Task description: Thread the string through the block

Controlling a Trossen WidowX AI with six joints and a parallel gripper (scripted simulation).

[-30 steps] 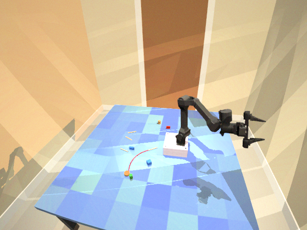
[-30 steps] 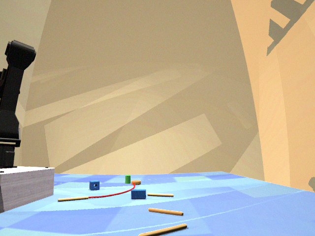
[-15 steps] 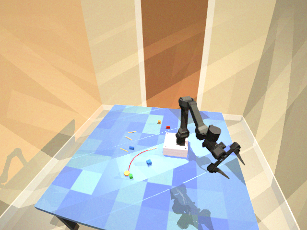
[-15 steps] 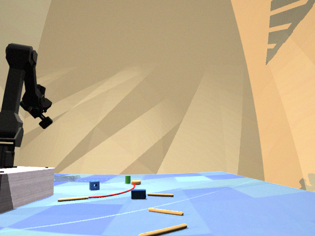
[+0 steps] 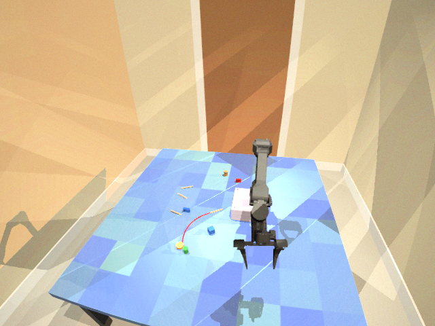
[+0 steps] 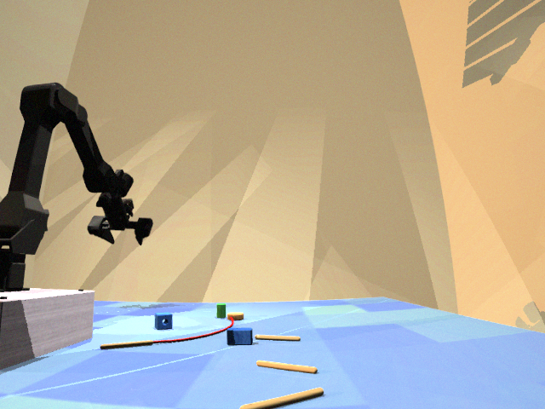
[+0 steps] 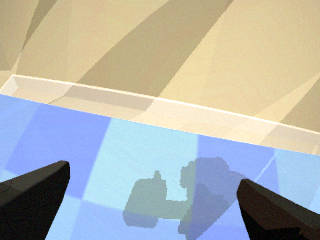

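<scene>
The thin wooden stick is 300 mm ahead of my gripper tip, 400 mm to the right of it and 200 mm below it. From my gripper tip the other things lie so: blue brick (450 mm ahead, 360 mm to the right, 190 mm below); green cylinder (350 mm ahead, 110 mm to the right, 190 mm below); round button (390 mm ahead, 130 mm to the right, 200 mm below).
</scene>
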